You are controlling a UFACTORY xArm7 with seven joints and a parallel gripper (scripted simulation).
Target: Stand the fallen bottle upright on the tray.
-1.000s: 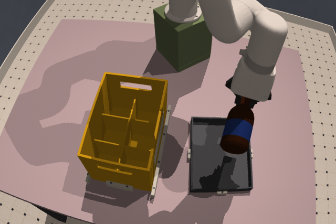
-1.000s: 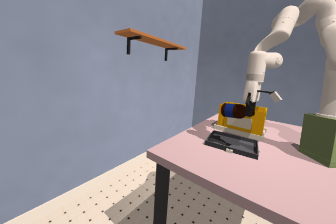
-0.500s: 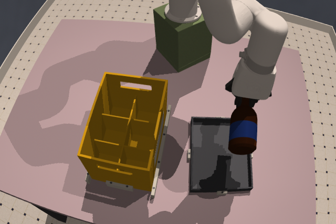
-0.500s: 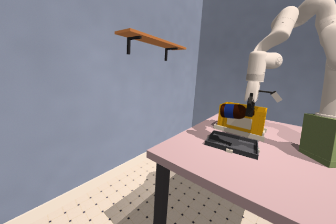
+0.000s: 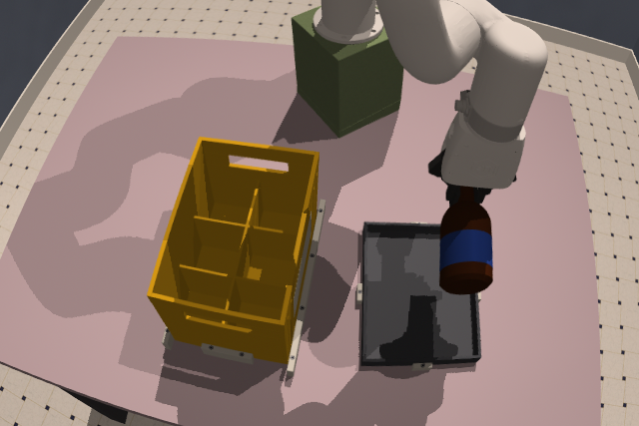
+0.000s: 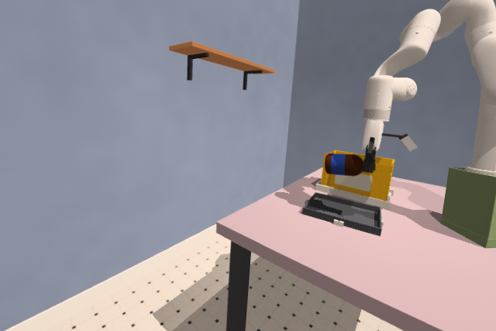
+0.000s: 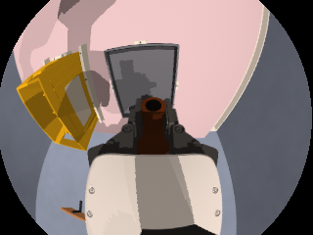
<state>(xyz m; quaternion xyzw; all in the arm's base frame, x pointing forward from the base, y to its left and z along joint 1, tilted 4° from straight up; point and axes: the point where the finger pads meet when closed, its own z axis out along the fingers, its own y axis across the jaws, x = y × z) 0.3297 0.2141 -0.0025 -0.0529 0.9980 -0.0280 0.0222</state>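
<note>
My hand is 6 cm short of the brown bottle, 1 cm to the right of it and 1 cm above it. Round my hand: dark tray (7 cm ahead, 2 cm to the right, 19 cm below); then yellow crate (9 cm ahead, 30 cm to the right, 12 cm below).
</note>
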